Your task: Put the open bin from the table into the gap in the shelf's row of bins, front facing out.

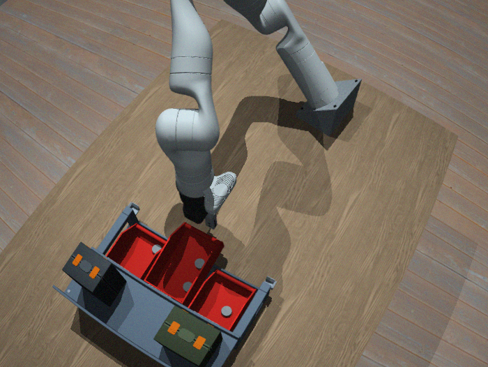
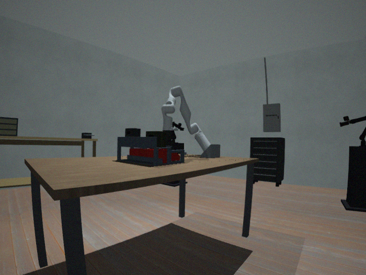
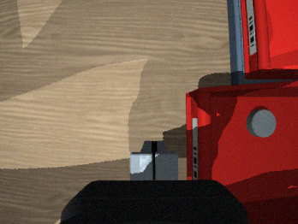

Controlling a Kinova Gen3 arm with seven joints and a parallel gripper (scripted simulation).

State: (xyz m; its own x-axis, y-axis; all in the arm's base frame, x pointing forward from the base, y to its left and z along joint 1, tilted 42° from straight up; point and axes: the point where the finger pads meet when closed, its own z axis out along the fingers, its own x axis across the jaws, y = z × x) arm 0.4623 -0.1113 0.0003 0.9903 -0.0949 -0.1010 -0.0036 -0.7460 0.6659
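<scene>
Now: hand 8 cm short of the grey front lip and 5 cm above it. Round my hand: green box 27 cm ahead, 12 cm to the left, 9 cm above; then shelf 21 cm ahead, 6 cm below; then upper shelf board 28 cm ahead, 4 cm above.
</scene>
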